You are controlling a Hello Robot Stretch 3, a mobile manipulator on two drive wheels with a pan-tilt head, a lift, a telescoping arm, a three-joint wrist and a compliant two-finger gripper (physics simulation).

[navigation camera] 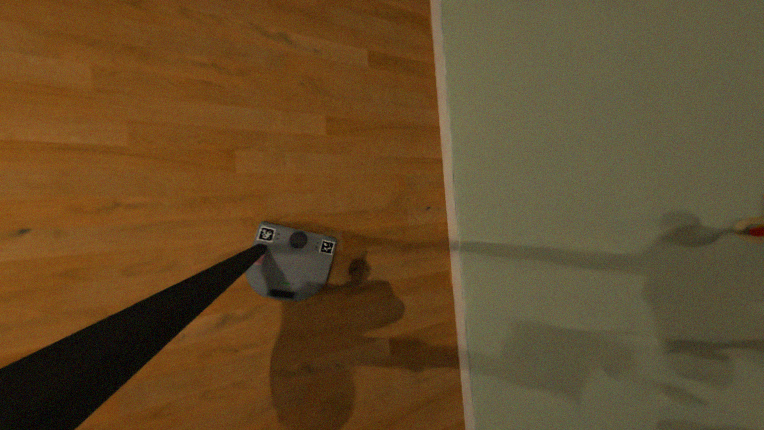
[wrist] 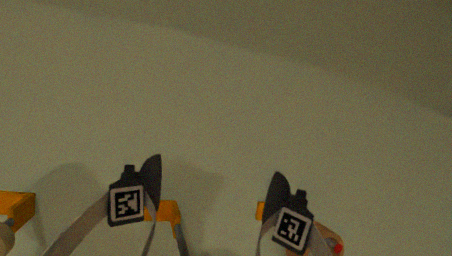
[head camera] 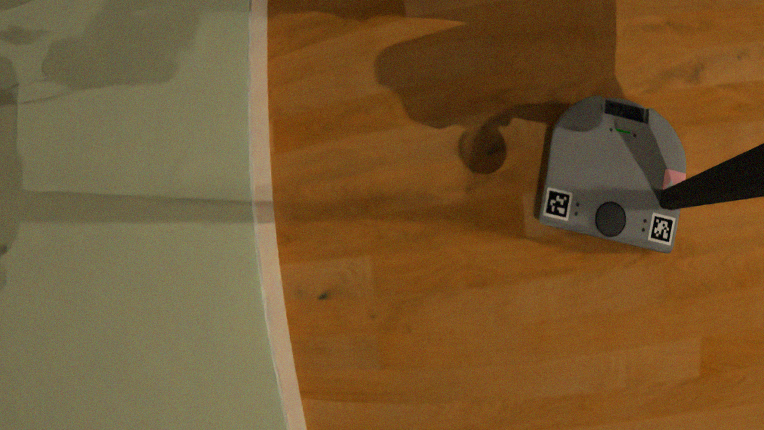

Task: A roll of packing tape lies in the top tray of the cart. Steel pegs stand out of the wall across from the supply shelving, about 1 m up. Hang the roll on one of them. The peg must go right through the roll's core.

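Places are measured from the robot's base along level axes (x ahead, y left, z up), in metres.
Pixels of known places: gripper, fingertip midpoint: (wrist: 215, 182); robot's base, origin of the base link: (navigation camera: 297, 239) (head camera: 609, 217).
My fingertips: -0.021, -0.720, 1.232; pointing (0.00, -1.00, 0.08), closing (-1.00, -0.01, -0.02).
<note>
Ahead of a thing's pixels: the offset from my fingertips to its top centre, as dx, dy, dz. "*": to the spot under its first point.
My gripper (wrist: 215, 182) is open, with bare wall showing between its fingers. In the wrist view an orange peg bracket {* +0.094, -0.253, -0.135} (wrist: 165, 210) with a grey peg {* +0.043, -0.141, -0.131} (wrist: 180, 241) is partly behind the left finger. Another orange bracket {* -0.096, -0.318, -0.135} (wrist: 259, 210) shows beside the right finger. A tan roll {-0.194, -0.229, -0.121} (wrist: 328, 233) is behind the right finger, with a red peg tip {* -0.211, -0.178, -0.136} (wrist: 338, 248) at its core; its lower part is cut off. At the left edge are a third bracket {* +0.300, -0.142, -0.130} (wrist: 22, 210) and part of a beige roll {* +0.254, -0.069, -0.134} (wrist: 6, 240). In the navigation view a tan roll (navigation camera: 749, 221) and red tip {* +0.263, -0.017, -0.137} (navigation camera: 756, 231) are cut by the right edge.
The pale green wall (head camera: 133, 267) (navigation camera: 556, 133) (wrist: 225, 100) meets the wooden floor at a light skirting board (head camera: 261, 133) (navigation camera: 446, 160). My grey base (head camera: 598, 160) (navigation camera: 304, 267) and black mast (head camera: 721, 178) (navigation camera: 133, 325) stand beside it. Shadows fall on wall and floor. The cart does not show.
</note>
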